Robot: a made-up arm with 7 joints.
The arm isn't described. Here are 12 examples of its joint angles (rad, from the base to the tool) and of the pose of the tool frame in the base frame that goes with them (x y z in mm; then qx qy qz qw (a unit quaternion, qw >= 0)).
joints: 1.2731 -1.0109 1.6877 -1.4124 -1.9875 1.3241 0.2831
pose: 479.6 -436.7 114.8 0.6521 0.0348 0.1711 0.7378
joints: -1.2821 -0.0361 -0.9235 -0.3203 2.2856 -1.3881 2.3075
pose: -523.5 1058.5 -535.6 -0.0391 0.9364 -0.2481 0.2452
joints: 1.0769 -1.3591 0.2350 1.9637 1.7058 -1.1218 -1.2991
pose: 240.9 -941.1 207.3 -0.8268 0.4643 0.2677 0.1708
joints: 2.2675 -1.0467 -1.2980 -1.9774 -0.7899 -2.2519 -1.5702
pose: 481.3 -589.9 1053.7 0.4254 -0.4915 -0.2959 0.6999
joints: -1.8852 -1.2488 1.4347 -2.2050 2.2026 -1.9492 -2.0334
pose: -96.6 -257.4 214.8 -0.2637 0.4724 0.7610 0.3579
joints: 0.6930 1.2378 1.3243 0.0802 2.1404 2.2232 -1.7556
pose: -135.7 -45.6 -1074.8 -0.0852 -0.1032 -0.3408 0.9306
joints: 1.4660 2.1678 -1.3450 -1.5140 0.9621 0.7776 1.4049
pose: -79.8 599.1 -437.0 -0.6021 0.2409 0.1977 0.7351
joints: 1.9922 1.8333 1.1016 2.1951 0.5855 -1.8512 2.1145
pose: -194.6 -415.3 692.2 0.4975 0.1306 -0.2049 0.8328
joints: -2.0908 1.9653 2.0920 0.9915 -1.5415 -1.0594 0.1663
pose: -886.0 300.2 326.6 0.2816 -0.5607 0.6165 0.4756
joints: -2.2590 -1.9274 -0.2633 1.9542 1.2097 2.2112 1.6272
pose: 1043.8 558.3 -94.5 -0.8174 -0.3650 -0.0103 0.4455
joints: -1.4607 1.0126 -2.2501 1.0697 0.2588 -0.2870 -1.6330
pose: -267.2 493.8 794.1 -0.3689 -0.7876 0.0100 0.4935
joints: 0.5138 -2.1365 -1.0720 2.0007 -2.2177 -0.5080 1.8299
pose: 877.8 93.8 -369.5 -0.5682 -0.2850 -0.3443 0.6909
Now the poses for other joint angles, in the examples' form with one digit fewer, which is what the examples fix.
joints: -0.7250 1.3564 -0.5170 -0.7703 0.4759 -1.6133 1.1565
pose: -967 41 -403 -0.265 -0.392 0.574 0.668
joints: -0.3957 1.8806 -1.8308 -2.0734 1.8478 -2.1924 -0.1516
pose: 225 258 304 0.446 0.520 -0.677 0.269
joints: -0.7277 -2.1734 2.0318 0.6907 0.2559 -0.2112 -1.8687
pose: -57 -139 224 -0.480 0.294 -0.586 0.583
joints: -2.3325 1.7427 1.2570 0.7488 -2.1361 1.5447 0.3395
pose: -193 105 586 0.765 0.502 0.130 0.383
